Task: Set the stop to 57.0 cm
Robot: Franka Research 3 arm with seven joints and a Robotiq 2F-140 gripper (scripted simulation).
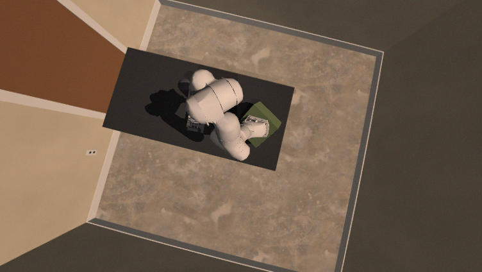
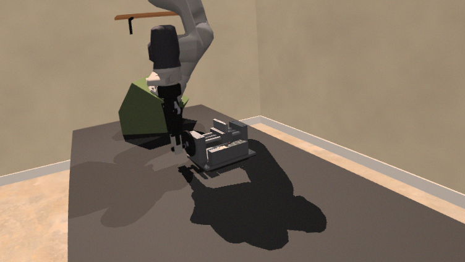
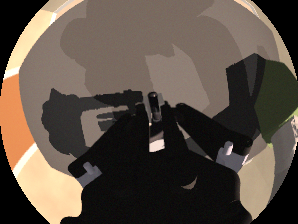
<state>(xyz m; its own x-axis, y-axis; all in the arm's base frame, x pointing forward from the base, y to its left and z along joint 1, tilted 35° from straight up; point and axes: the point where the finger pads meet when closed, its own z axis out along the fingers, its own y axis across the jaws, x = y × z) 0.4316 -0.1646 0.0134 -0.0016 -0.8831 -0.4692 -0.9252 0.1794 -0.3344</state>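
Right now the grey stop fixture is 16 cm to the left of my hand, 4 cm ahead of it and 2 cm above it. Round my hand: handwheel (2 cm to the left, 1 cm below, 1 cm ahead).
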